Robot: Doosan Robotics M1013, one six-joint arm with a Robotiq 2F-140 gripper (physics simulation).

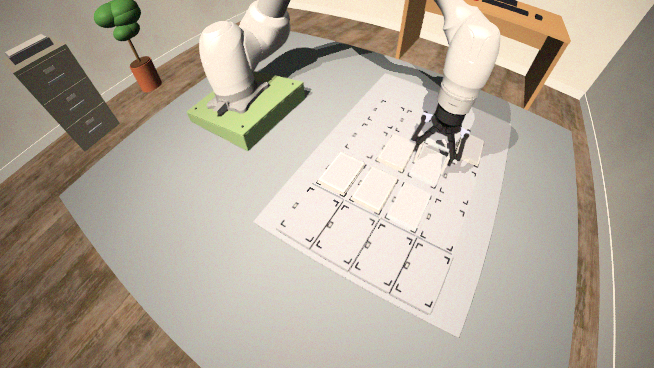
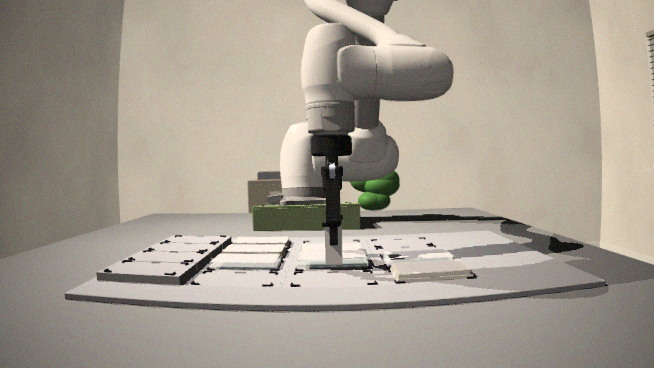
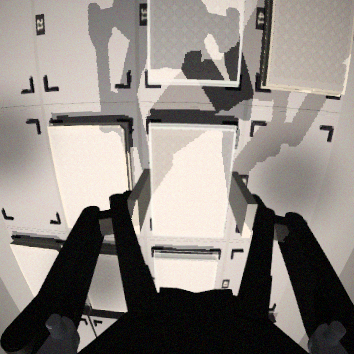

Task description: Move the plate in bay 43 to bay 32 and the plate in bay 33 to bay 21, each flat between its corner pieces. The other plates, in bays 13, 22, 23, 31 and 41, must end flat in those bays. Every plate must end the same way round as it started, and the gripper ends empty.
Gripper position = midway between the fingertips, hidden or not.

Observation:
In view: my gripper (image 2: 333, 259), a bay 43 (image 1: 442, 231), a bay 32 (image 3: 168, 114), a raised block (image 1: 420, 284) and a raised block (image 1: 315, 210).
My gripper also shows in image 1 (image 1: 429, 164) and in image 3 (image 3: 189, 182). The bay 43 also shows in image 2 (image 2: 220, 279) and in image 3 (image 3: 233, 269).

